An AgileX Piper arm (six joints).
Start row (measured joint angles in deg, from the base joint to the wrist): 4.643, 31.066, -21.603, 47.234, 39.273, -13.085
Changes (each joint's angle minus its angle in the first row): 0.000, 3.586, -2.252, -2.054, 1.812, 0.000; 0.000, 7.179, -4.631, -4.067, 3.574, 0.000; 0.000, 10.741, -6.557, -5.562, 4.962, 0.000; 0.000, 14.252, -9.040, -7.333, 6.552, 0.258; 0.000, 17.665, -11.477, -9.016, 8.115, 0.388; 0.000, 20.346, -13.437, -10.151, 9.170, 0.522; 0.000, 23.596, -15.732, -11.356, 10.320, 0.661; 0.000, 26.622, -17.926, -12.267, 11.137, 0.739; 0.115, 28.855, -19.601, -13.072, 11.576, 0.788; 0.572, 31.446, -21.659, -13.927, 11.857, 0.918; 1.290, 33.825, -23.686, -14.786, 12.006, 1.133; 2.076, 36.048, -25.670, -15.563, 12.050, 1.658; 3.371, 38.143, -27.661, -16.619, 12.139, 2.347; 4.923, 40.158, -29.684, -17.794, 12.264, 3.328; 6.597, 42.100, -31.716, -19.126, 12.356, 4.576; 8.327, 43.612, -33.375, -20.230, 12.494, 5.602; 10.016, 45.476, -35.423, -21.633, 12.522, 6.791; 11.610, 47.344, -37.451, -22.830, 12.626, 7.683; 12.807, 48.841, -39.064, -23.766, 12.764, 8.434; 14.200, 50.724, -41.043, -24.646, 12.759, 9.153; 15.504, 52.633, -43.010, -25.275, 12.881, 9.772
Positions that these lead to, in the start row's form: 4.643, 34.652, -23.855, 45.180, 41.085, -13.085; 4.643, 38.245, -26.234, 43.167, 42.847, -13.085; 4.643, 41.807, -28.160, 41.672, 44.235, -13.085; 4.643, 45.318, -30.643, 39.901, 45.825, -12.827; 4.643, 48.731, -33.080, 38.218, 47.388, -12.697; 4.643, 51.412, -35.040, 37.083, 48.443, -12.563; 4.643, 54.662, -37.335, 35.878, 49.593, -12.424; 4.643, 57.688, -39.529, 34.967, 50.410, -12.346; 4.758, 59.921, -41.204, 34.162, 50.849, -12.297; 5.215, 62.512, -43.262, 33.307, 51.130, -12.167; 5.933, 64.891, -45.289, 32.448, 51.279, -11.952; 6.719, 67.114, -47.273, 31.671, 51.323, -11.427; 8.014, 69.209, -49.264, 30.615, 51.412, -10.738; 9.566, 71.224, -51.287, 29.440, 51.537, -9.757; 11.240, 73.166, -53.319, 28.108, 51.629, -8.509; 12.970, 74.678, -54.978, 27.004, 51.767, -7.483; 14.659, 76.542, -57.026, 25.601, 51.795, -6.294; 16.253, 78.410, -59.054, 24.404, 51.899, -5.402; 17.450, 79.907, -60.667, 23.468, 52.037, -4.651; 18.843, 81.790, -62.646, 22.588, 52.032, -3.932; 20.147, 83.699, -64.613, 21.959, 52.154, -3.313
